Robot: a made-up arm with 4 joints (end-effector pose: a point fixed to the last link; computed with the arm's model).
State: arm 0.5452 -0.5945 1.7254 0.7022
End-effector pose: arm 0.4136 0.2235 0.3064 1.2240 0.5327 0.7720
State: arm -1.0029 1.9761 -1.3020 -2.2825
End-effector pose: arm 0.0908 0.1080 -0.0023 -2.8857 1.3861 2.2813
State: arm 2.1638 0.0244 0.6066 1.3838
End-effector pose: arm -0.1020 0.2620 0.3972 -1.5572 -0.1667 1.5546
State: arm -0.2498 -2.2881 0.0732 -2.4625
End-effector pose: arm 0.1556 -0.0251 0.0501 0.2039 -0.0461 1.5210
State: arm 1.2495 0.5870 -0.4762 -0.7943
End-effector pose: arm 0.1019 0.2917 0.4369 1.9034 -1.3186 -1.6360
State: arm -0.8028 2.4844 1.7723 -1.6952
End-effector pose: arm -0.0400 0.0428 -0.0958 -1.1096 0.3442 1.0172
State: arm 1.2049 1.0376 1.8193 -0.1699
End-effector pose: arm 0.2017 0.2146 0.1704 -1.1671 0.3267 -0.3164
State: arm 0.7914 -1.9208 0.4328 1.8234
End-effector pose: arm 0.2987 0.0260 0.4124 0.5559 -0.8883 -0.1896
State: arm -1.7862 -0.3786 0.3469 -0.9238
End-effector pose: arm -0.2185 0.1321 -0.2609 -2.1157 0.1837 -1.8276
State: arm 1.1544 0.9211 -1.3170 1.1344
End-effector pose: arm 0.1449 0.2175 0.1942 -2.0739 0.4509 2.3620
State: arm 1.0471 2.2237 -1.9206 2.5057
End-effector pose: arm 0.2086 0.0676 0.2088 0.4782 1.1986 -0.4005
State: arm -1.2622 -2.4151 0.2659 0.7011
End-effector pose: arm 0.0341 -0.1504 -0.1843 -1.0691 -0.0559 -1.8018
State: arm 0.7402 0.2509 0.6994 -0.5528
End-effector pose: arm 0.3611 0.2847 0.2853 -0.1307 -0.1091 -0.3565
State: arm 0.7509 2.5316 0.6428 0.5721
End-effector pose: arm 0.0868 -0.0839 0.1301 0.5434 1.2745 -2.9408
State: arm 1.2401 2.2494 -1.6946 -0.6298
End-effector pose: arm -0.0070 -0.0293 0.2631 -0.5830 -0.8531 2.6815
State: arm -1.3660 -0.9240 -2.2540 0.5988
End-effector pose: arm 0.0046 0.1865 -0.2830 -1.2353 0.0025 0.8569
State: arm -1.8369 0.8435 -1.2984 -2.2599
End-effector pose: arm -0.0802 0.1247 -0.0741 -0.9633 0.2895 -2.4091
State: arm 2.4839 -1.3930 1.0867 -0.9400
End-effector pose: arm -0.1922 -0.0382 0.5779 1.8472 0.0431 -0.4262
